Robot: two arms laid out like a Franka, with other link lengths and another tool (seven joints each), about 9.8 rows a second.
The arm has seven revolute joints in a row. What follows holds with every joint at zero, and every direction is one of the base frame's.
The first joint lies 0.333 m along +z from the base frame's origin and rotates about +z.
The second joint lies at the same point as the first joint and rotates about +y.
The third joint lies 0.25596 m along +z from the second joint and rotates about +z.
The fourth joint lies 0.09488 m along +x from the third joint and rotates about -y.
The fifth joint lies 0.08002 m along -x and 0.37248 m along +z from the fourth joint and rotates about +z.
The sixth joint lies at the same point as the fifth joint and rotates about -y.
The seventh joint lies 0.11 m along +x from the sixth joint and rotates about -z.
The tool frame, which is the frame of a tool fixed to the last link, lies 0.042 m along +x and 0.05 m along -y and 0.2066 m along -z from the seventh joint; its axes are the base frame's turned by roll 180, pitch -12 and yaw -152.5 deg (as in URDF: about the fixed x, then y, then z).
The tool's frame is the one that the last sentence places.
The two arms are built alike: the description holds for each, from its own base.
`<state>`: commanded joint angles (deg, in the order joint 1, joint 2, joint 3, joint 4, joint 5, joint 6, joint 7); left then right.
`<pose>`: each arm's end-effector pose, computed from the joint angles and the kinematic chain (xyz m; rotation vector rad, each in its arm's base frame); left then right.
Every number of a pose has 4 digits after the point. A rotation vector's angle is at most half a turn.
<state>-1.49 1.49 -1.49 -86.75 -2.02 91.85 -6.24 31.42 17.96 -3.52 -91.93 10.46 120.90 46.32</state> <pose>0.6376 -0.0854 0.4833 0.7816 -2.8795 0.1634 0.6230 0.2849 0.3046 0.1611 -3.0323 -0.3063</pose>
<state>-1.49 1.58 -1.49 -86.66 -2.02 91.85 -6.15 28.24 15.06 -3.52 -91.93 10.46 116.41 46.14</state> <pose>0.6379 -0.0855 0.4831 0.7794 -2.8802 0.1632 0.6247 0.2466 0.3281 0.0948 -3.0128 -0.3006</pose>
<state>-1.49 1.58 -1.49 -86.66 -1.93 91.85 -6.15 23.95 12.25 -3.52 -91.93 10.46 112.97 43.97</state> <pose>0.6379 -0.0851 0.4831 0.7797 -2.8807 0.1610 0.6323 0.1973 0.3530 0.0514 -3.0127 -0.3000</pose>
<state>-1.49 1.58 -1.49 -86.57 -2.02 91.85 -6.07 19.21 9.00 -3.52 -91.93 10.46 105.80 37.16</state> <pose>0.6380 -0.0855 0.4840 0.7776 -2.8822 0.1637 0.6282 0.1424 0.3743 0.1233 -2.9652 -0.2612</pose>
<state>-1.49 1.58 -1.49 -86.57 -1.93 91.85 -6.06 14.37 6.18 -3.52 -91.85 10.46 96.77 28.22</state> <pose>0.6380 -0.0852 0.4839 0.7777 -2.8828 0.1615 0.6136 0.0894 0.3872 0.2477 -2.8750 -0.2249</pose>
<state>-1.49 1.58 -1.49 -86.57 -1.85 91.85 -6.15 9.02 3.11 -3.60 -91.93 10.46 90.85 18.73</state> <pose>0.6381 -0.0849 0.4838 0.7803 -2.8826 0.1598 0.6037 0.0348 0.4071 0.3678 -2.8345 -0.2243</pose>
